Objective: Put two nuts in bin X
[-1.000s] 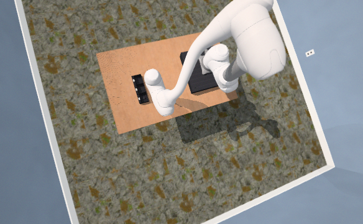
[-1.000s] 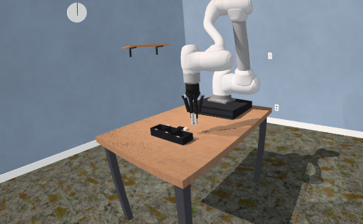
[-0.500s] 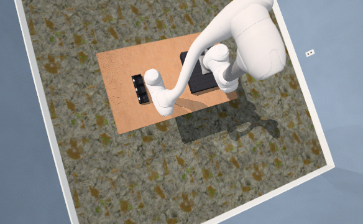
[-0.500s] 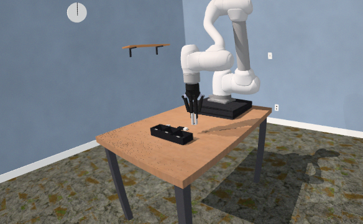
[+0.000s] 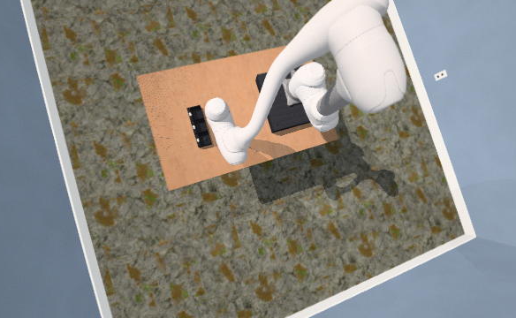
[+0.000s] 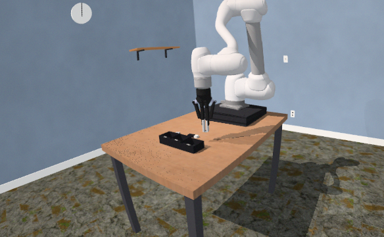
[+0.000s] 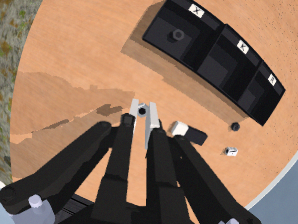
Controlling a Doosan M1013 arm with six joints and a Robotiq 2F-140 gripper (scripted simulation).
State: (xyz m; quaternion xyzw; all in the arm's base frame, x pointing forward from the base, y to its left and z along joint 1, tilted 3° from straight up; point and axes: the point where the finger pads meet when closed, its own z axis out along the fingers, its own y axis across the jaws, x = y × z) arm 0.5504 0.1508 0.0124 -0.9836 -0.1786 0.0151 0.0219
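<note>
Right now my hand is 3 cm above the pale nut. Also, from my hand: white piece (22 cm to the right, 8 cm below); then black bin row (12 cm ahead, 7 cm to the right, 7 cm below).
</note>
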